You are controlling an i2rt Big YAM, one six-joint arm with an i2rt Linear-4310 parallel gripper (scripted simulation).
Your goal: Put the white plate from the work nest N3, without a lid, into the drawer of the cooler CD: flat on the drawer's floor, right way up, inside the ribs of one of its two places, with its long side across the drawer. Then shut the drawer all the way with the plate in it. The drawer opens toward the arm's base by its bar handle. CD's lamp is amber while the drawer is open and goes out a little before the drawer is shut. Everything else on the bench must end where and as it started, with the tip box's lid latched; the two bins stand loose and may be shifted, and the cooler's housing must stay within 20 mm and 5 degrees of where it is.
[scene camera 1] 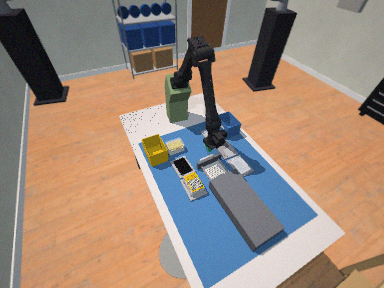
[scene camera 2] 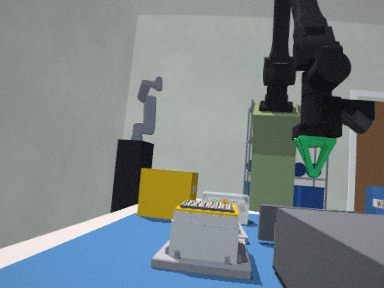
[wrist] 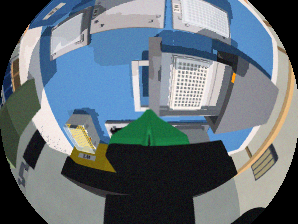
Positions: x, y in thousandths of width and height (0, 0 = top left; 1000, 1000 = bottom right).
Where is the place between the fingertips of the gripper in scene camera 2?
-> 816, 613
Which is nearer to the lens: the grey cooler CD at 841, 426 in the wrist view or the white plate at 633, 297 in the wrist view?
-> The white plate.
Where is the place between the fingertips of the gripper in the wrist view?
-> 502, 507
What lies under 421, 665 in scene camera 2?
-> A yellow bin.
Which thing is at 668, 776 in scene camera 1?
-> A grey cooler CD.
